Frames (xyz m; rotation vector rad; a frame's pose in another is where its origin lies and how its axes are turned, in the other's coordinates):
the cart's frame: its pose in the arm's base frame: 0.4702 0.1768 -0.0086 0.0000 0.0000 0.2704
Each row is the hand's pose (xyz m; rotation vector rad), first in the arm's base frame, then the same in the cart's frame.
Working: the arm's base frame: its pose in the cart's frame: -0.5003 -0.0448 0.0086 0.0000 0.0000 -0.2704

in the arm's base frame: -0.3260 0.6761 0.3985 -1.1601 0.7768 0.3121
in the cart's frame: -0.6339 0.6938 0.4071 -1.0400 0.9218 0.0869
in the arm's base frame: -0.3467 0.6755 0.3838 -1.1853 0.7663 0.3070
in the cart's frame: -0.6540 0.6988 0.3924 -1.0663 0.9149 0.0828
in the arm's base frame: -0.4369 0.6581 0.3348 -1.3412 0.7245 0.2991
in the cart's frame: -0.7456 0.7061 0.3434 -1.2258 0.8946 0.0829
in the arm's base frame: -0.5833 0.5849 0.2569 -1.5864 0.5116 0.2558
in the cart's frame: -0.9062 0.6747 0.2655 -1.4975 0.7181 0.0508
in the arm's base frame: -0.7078 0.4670 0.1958 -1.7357 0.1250 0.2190
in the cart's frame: -1.0577 0.5943 0.2044 -1.6982 0.3568 0.0203
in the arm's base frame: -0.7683 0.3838 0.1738 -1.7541 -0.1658 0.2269
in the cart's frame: -1.1382 0.5303 0.1824 -1.7551 0.0719 0.0301
